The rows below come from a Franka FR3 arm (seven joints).
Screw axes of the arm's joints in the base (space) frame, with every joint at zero. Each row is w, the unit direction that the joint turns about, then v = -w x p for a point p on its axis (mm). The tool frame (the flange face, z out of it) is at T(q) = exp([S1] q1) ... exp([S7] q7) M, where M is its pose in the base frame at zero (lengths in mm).
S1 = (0, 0, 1, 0, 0, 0)
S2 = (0, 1, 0, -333, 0, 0)
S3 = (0, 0, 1, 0, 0, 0)
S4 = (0, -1, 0, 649, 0, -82.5)
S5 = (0, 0, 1, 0, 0, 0)
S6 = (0, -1, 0, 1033, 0, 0)
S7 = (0, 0, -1, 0, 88, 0)
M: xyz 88 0 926 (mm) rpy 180 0 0 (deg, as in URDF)
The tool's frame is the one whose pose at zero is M.
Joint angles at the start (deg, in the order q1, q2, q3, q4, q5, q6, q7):
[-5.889, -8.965, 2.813, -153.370, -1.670, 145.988, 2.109]
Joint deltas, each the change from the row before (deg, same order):
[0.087, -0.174, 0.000, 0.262, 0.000, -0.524, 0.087]
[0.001, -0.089, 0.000, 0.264, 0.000, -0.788, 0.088]
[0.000, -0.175, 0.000, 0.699, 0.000, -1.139, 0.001]
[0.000, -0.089, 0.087, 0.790, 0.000, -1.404, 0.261]
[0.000, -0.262, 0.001, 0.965, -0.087, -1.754, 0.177]
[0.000, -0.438, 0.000, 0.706, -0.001, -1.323, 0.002]
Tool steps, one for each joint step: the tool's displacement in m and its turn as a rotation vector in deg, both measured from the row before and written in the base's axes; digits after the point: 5 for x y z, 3 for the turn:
[0.00089, 0.00055, 0.00217, -0.014, 0.087, -0.011]
[0.00030, -0.00006, 0.00117, 0.002, 0.433, -0.105]
[0.00245, -0.00019, 0.00419, -0.021, 0.266, -0.024]
[0.00244, 0.00042, 0.00383, -0.022, 0.520, -0.205]
[0.00283, -0.00024, 0.00584, -0.082, 0.527, -0.148]
[0.00199, -0.00018, 0.00611, -0.044, 0.181, -0.033]

